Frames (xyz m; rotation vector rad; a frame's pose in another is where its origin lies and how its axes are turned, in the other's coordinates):
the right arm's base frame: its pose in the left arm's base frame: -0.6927 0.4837 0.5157 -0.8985 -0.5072 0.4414
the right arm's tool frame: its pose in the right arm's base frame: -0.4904 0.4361 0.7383 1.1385 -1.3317 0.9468
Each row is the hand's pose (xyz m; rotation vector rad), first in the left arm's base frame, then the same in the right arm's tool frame.
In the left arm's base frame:
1: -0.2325 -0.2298 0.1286 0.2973 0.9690 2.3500
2: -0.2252 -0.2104 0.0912 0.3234 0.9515 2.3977
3: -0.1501 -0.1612 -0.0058 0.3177 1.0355 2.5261
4: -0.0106 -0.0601 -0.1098 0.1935 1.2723 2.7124
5: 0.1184 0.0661 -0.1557 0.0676 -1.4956 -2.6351
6: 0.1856 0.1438 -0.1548 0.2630 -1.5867 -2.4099
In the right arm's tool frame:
1: -1.5616 -0.6097 0.6258 1.2756 0.7486 0.1161
2: -1.5771 -0.6095 0.5859 1.2795 0.7121 0.1572
3: -1.6472 -0.6564 0.4842 1.3583 0.7000 0.2983
4: -1.7249 -0.7752 0.3415 1.5084 0.7720 0.5541
5: -1.7466 -0.9156 0.2212 1.6633 0.9396 0.8279
6: -1.7356 -1.0024 0.1673 1.7588 1.0978 0.9828

